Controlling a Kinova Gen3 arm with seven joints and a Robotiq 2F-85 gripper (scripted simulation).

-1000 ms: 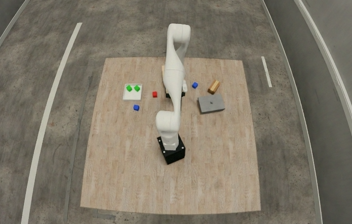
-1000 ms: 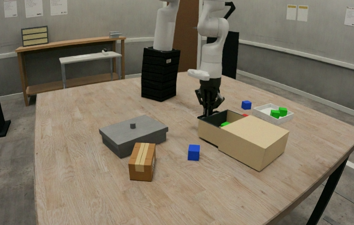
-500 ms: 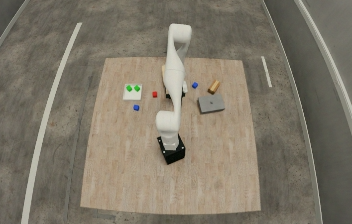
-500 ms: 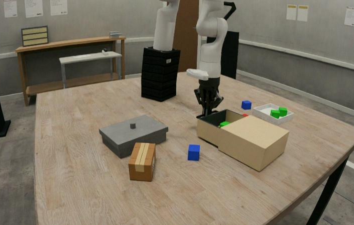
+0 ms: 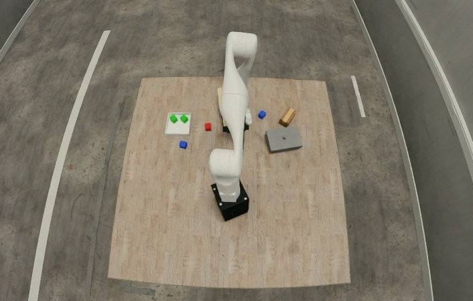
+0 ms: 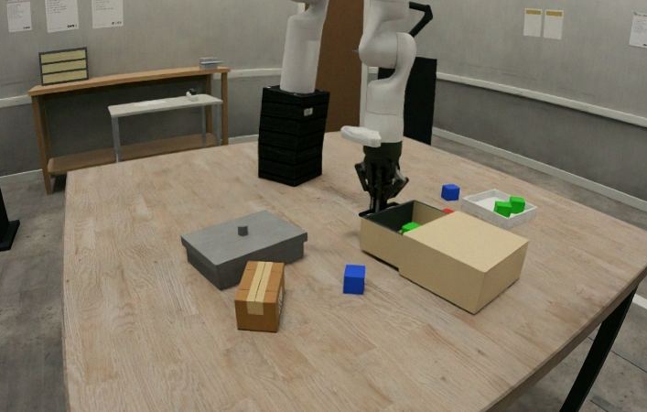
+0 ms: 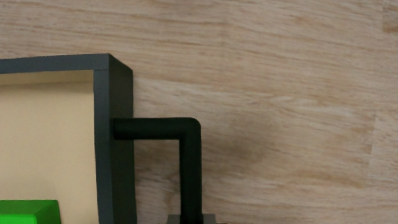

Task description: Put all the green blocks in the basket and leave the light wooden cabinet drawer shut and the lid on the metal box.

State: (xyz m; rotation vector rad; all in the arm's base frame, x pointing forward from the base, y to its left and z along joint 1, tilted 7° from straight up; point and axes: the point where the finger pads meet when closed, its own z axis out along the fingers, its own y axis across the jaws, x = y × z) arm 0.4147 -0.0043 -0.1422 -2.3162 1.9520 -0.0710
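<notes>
Right now the drawer is 90 mm ahead of my hand, 20 mm to the left of it and 30 mm below it. From my hand the other things lie so: light wooden cabinet 160 mm ahead, 30 mm to the left, 30 mm below; then lid 20 mm behind, 280 mm to the right, 20 mm below; then red block 40 mm ahead, 170 mm to the left, 50 mm below.
</notes>
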